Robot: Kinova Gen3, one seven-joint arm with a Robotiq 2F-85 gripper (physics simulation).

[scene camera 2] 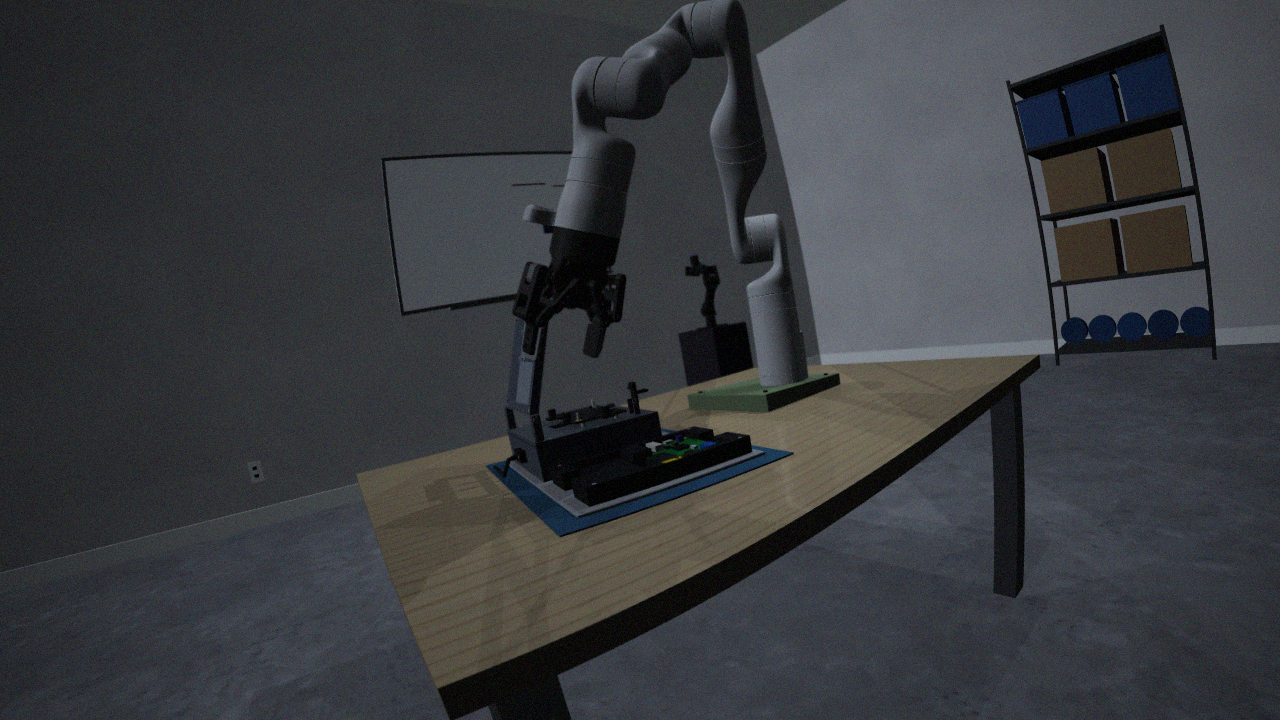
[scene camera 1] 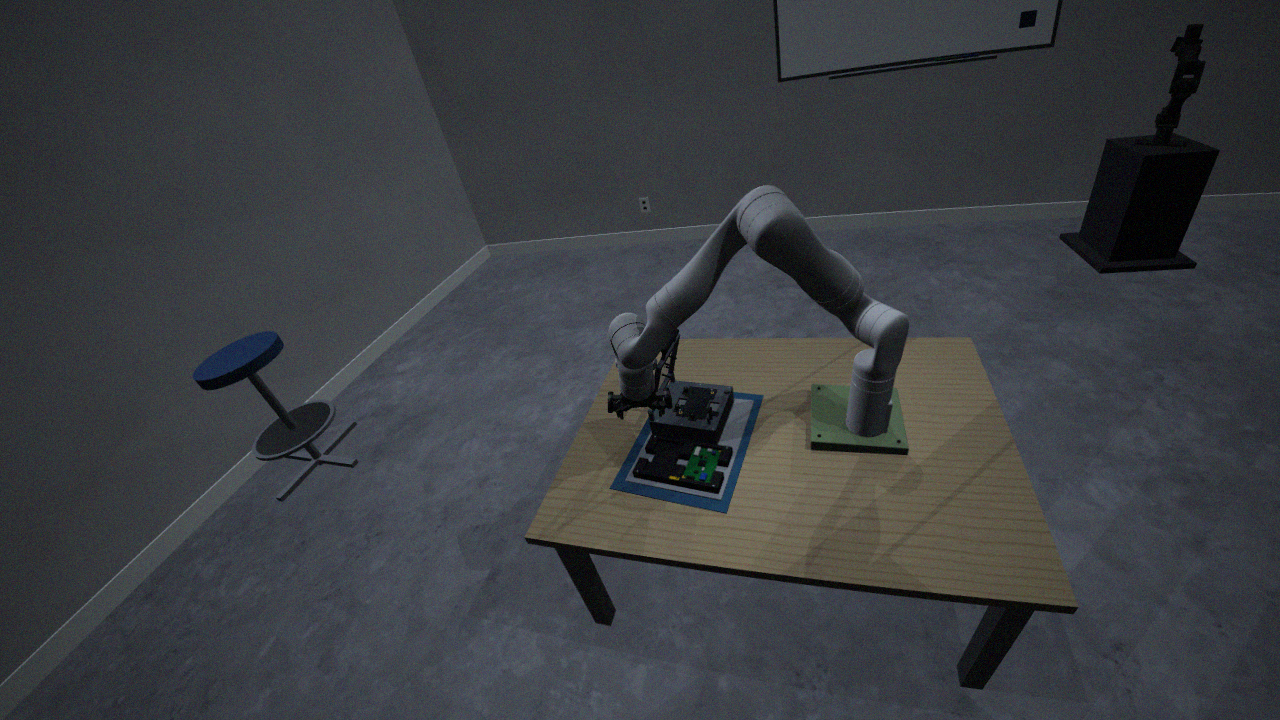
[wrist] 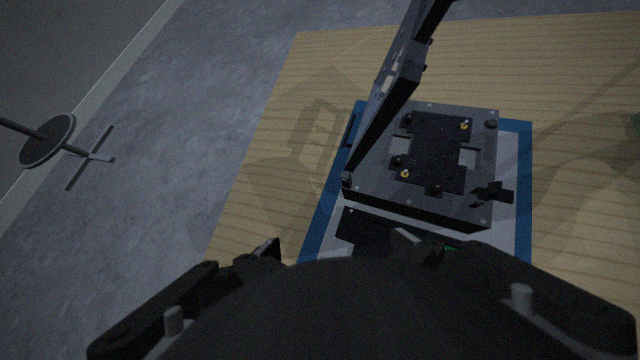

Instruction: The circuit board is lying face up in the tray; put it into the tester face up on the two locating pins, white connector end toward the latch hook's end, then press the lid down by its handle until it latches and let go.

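Frame: origin at the arm's base, x ahead, y left, z up, level; centimetres.
Seen in the pictures: gripper, fingertip midpoint: (scene camera 2: 562,357) (scene camera 1: 641,414) (wrist: 335,245); arm's base, origin of the base link: (scene camera 2: 783,381) (scene camera 1: 865,424).
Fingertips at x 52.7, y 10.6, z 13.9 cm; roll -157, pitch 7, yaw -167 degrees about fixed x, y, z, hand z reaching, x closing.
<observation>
Offsets run from my fingertips to a thing's top centre. "pt": to the spot under its first point. Level surfaces: height alone.
The green circuit board @[dx -13.1, dy +2.7, dz -13.7 cm] (scene camera 1: 702,464) (scene camera 2: 687,445) lies face up in the black tray (scene camera 1: 658,469) (scene camera 2: 617,483) (wrist: 365,231), its white part on the side near the tester. The tester @[pt dx -8.9, dy -6.5, dz -11.1 cm] (scene camera 1: 687,428) (scene camera 2: 601,437) (wrist: 420,204) stands open behind the tray, its two locating pins (wrist: 464,125) (wrist: 404,173) bare. Its latch hook @[dx -15.7, dy -8.2, dz -5.8 cm] (scene camera 2: 633,394) (wrist: 495,192) stands on the side opposite the hinge. The raised lid @[dx -4.2, dy -16.3, dz +11.0 cm] (scene camera 2: 526,380) (wrist: 387,97) leans steeply. My gripper (scene camera 1: 639,410) (scene camera 2: 562,344) (wrist: 335,245) is open and empty, above the tester and tray near the lid; in scene camera 2 a finger overlaps the lid. The lid's handle is unclear.
Tester and tray stand on a blue-bordered mat @[dz -16.3 cm] (scene camera 1: 746,420) (scene camera 2: 572,522) (wrist: 524,150) on the wooden table @[dz -16.5 cm] (scene camera 1: 939,501) (scene camera 2: 501,591) (wrist: 280,125). The arm's green base plate (scene camera 1: 827,429) (scene camera 2: 729,396) is at the other side. A blue stool (scene camera 1: 238,358) stands off the table.
</observation>
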